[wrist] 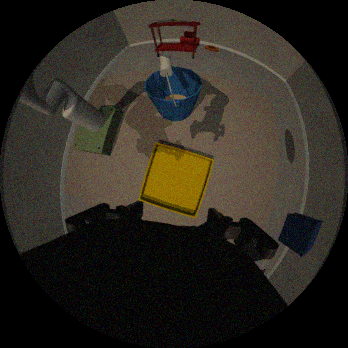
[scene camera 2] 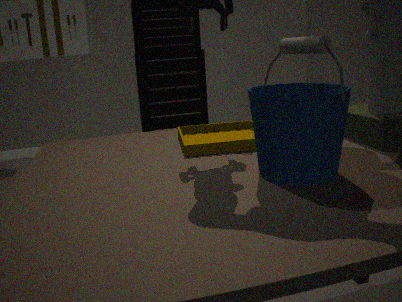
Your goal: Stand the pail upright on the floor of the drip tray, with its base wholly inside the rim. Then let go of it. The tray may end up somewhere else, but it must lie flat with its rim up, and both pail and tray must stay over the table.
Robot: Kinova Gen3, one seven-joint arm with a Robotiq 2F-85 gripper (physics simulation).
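Frame: origin at the arm's base, x right, y back, z down, level; millimetres.
Where they show: gripper, fingertip midpoint: (wrist: 174, 212) (scene camera 2: 207, 31); arm's base, origin of the base link: (wrist: 97, 122) (scene camera 2: 386, 110).
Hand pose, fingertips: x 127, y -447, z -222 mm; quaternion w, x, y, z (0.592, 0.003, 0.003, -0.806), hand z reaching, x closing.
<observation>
Each offset is from my fingertips to the top centre of the thing. "pt": to the spot under its first point. Level surfaces: height alone.
The blue pail (scene camera 2: 300, 132) (wrist: 176, 106) stands upright on the table, its handle with a pale grip {pt dx -335, dy +153, dz +50 mm} (scene camera 2: 302, 45) (wrist: 165, 65) raised above the rim. The yellow drip tray {dx -24, dy +24, dz +272 mm} (scene camera 2: 220, 137) (wrist: 176, 180) lies flat on the table with its rim up, behind the pail in the scene view and apart from it in the wrist view. The pail hides the tray's right part in the scene view. My gripper (wrist: 174, 212) is open and empty, above the table near the tray in the wrist view. The gripper itself does not show in the scene view, but its shadow falls on the table.
A green block (wrist: 95, 135) and the grey robot arm base (wrist: 82, 112) are at the left in the wrist view. The table {dz +301 mm} (scene camera 2: 100, 200) (wrist: 245, 150) has its front edge at the bottom of the scene view. A red cart (wrist: 175, 24) and a dark blue box (wrist: 300, 233) stand farther off.
</observation>
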